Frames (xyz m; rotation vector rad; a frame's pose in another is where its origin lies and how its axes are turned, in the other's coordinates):
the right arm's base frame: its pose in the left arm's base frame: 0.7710 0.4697 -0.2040 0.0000 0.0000 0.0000
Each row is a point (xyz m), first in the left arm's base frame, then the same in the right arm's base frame.
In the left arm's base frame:
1: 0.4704 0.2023 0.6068
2: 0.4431 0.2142 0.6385
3: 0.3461 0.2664 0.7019
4: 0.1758 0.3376 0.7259
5: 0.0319 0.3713 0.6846
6: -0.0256 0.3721 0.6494
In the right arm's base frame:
1: -0.3006 -0.2674 0.8108
2: -0.3279 -0.2555 0.8425
3: -0.4249 -0.2033 0.9059
4: -0.5952 -0.1321 0.9299
5: -0.7391 -0.0984 0.8886
6: -0.7966 -0.0976 0.8534

